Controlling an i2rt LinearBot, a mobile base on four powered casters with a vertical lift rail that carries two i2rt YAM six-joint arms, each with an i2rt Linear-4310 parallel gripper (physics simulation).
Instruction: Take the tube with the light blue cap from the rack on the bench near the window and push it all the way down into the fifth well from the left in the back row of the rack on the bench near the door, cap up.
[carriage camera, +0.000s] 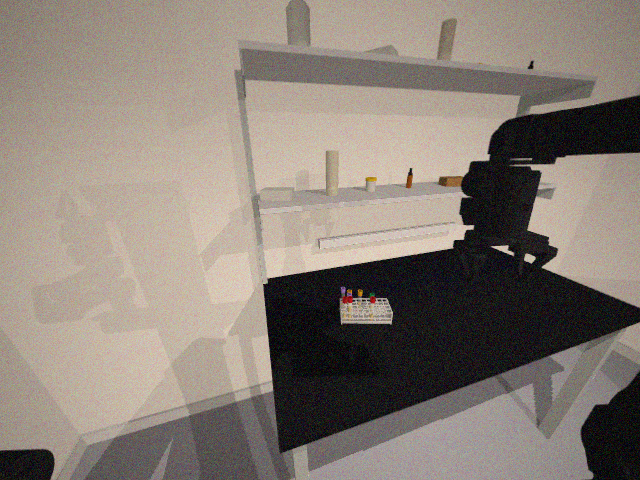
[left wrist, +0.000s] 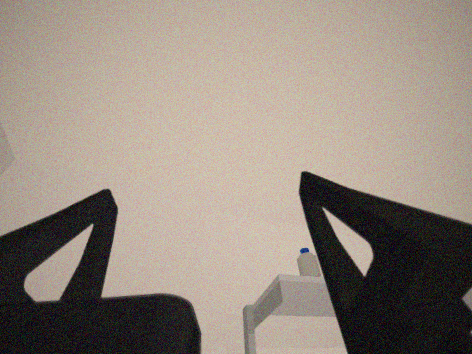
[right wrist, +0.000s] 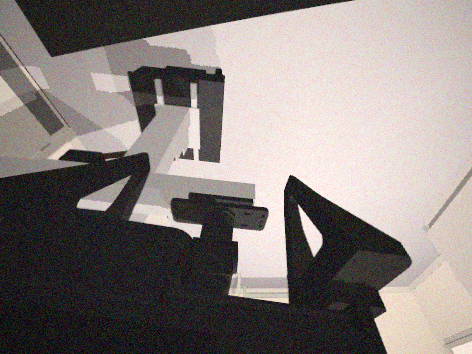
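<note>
A white tube rack stands on a black bench top in the carriage view. Several capped tubes stand in its left and middle part: purple, orange, red and green caps show. No light blue cap shows, and I cannot tell from these frames which bench this is. A second rack does not show. My right gripper is open and empty, pointing down over the right part of the bench, well right of the rack. My left gripper is open and empty, facing the wall.
A two-level shelf unit rises behind the bench. Its lower board holds a tall cylinder, a yellow-lidded jar, a brown bottle and a box. The bench's front edge and leg show at the lower right of the carriage view.
</note>
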